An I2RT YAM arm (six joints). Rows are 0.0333 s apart.
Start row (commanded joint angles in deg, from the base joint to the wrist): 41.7 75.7 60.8 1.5 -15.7 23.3
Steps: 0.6 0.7 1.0 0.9 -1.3 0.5; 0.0 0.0 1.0 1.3 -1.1 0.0; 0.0 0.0 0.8 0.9 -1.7 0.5; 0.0 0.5 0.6 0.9 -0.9 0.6; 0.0 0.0 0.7 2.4 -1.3 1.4; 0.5 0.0 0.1 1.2 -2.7 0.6; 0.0 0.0 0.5 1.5 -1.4 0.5; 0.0 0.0 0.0 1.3 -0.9 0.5; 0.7 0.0 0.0 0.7 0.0 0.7; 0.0 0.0 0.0 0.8 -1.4 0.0
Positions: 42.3 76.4 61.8 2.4 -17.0 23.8; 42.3 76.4 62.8 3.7 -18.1 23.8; 42.3 76.4 63.6 4.6 -19.8 24.3; 42.3 76.9 64.2 5.5 -20.7 24.9; 42.3 76.9 64.9 7.9 -22.0 26.3; 42.8 76.9 65.0 9.1 -24.7 26.9; 42.8 76.9 65.5 10.6 -26.1 27.4; 42.8 76.9 65.5 11.9 -27.0 27.9; 43.5 76.9 65.5 12.6 -27.0 28.6; 43.5 76.9 65.5 13.4 -28.4 28.6
